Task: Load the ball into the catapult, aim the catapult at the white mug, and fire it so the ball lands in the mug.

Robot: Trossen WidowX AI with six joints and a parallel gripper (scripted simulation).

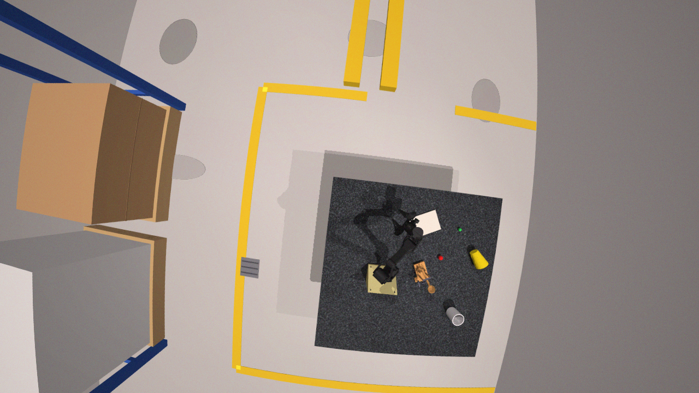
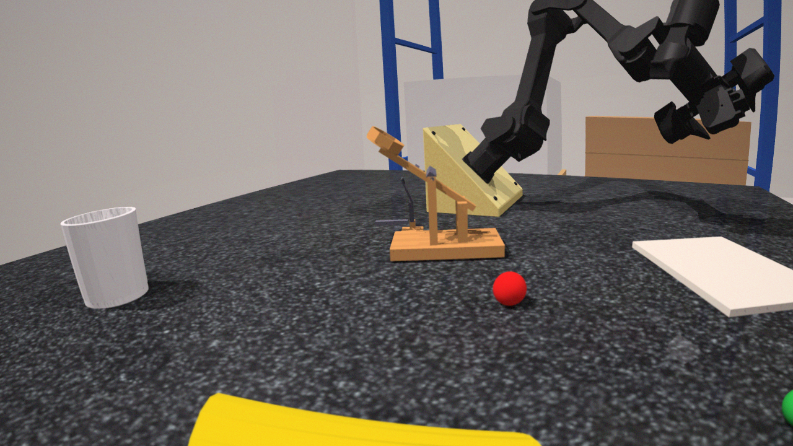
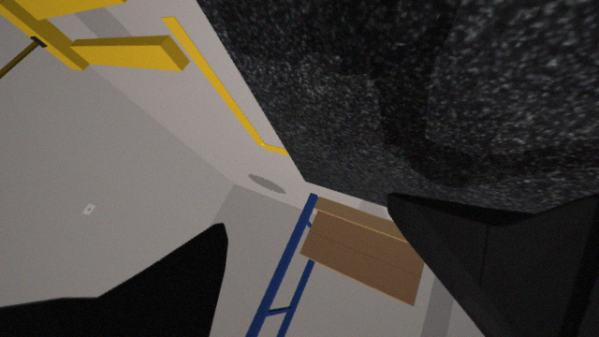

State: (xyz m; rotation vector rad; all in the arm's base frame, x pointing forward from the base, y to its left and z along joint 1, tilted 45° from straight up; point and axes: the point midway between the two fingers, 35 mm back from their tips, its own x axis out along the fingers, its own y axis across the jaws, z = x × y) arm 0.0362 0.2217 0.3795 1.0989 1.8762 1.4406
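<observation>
My gripper tip is now 240 mm short of the catapult, 470 mm to the left of it and 90 mm above it. The rest, counted from my gripper tip: green ball (530 mm ahead, 130 mm to the right, 150 mm below); then white flat slab (260 mm ahead, 80 mm to the right, 160 mm below); then red ball (380 mm ahead, 330 mm to the right, 150 mm below).
</observation>
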